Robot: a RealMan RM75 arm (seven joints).
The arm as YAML. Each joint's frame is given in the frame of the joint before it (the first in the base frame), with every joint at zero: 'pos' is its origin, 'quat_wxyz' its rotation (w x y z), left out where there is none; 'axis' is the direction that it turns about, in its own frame. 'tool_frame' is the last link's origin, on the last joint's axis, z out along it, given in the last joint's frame.
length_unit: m
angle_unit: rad
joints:
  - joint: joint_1
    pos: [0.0, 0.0, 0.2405]
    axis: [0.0, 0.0, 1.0]
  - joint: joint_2
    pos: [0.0, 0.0, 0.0]
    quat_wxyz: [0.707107, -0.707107, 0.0, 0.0]
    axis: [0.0, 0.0, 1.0]
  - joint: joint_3
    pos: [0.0, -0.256, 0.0]
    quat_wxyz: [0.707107, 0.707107, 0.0, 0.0]
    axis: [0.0, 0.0, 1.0]
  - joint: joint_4
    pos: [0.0, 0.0, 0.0]
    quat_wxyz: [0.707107, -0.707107, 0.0, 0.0]
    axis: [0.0, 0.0, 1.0]
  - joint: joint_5
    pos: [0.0, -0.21, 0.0]
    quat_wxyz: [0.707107, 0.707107, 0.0, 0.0]
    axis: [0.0, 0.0, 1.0]
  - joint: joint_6
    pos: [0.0, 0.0, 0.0]
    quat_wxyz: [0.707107, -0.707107, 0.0, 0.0]
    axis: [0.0, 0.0, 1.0]
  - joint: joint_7
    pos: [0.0, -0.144, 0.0]
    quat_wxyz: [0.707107, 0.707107, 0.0, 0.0]
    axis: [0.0, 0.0, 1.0]
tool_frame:
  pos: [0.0, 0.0, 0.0]
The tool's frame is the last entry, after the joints.
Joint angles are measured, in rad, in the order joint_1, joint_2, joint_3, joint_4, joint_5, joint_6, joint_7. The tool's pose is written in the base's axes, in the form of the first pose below.
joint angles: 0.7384, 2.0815, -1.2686, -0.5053, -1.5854, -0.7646, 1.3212
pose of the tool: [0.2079, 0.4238, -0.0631], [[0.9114, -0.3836, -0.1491], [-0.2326, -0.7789, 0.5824], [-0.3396, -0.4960, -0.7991]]
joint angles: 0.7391, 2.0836, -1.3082, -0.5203, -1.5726, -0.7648, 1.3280
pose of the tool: [0.2012, 0.4221, -0.0674], [[0.9181, -0.3631, -0.1589], [-0.2168, -0.7957, 0.5656], [-0.3318, -0.4848, -0.8092]]
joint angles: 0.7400, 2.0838, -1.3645, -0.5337, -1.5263, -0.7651, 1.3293
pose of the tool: [0.1922, 0.4199, -0.0725], [[0.9191, -0.3494, -0.1820], [-0.2006, -0.8126, 0.5472], [-0.3391, -0.4665, -0.8169]]
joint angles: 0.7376, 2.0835, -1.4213, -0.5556, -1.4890, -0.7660, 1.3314
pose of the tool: [0.1832, 0.4169, -0.0771], [[0.9228, -0.3274, -0.2033], [-0.1789, -0.8311, 0.5265], [-0.3413, -0.4495, -0.8255]]
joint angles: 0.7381, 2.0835, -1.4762, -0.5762, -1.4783, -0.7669, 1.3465
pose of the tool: [0.1755, 0.4128, -0.0833], [[0.9309, -0.2986, -0.2103], [-0.1611, -0.8525, 0.4972], [-0.3278, -0.4290, -0.8417]]
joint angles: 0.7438, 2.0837, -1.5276, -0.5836, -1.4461, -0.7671, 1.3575
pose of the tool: [0.1678, 0.4090, -0.0896], [[0.9313, -0.2876, -0.2236], [-0.1551, -0.8684, 0.4710], [-0.3297, -0.4039, -0.8533]]
